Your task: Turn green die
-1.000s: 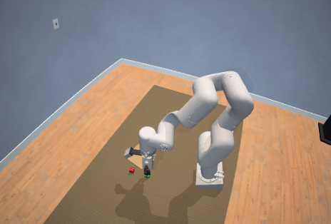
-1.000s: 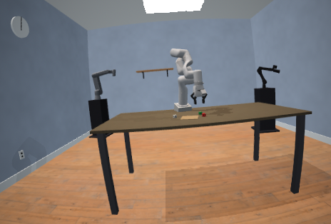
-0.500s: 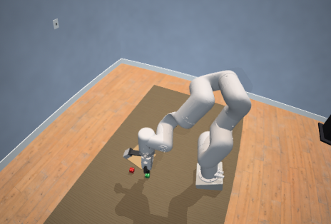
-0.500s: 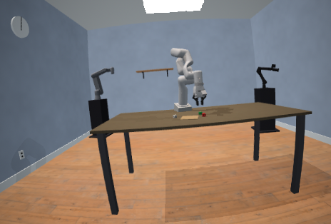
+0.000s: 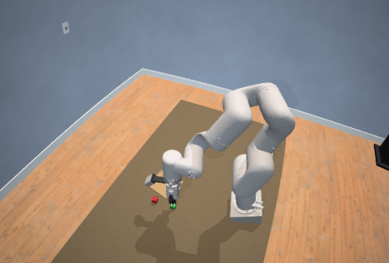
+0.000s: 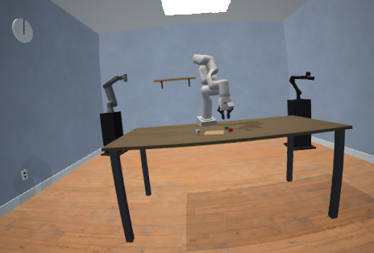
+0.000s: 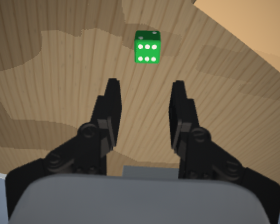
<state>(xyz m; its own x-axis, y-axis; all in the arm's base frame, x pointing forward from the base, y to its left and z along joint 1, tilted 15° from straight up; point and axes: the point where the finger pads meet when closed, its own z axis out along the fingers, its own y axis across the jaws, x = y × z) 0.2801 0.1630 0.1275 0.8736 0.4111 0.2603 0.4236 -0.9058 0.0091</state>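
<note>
My gripper is now 9 cm above the green die. From my hand the other things lie so: white die: 22 cm to the right, 9 cm below, 9 cm ahead; tan mat: 12 cm ahead, 10 cm below, 9 cm to the right; red die: 9 cm below, 9 cm ahead, 3 cm to the left.
</note>
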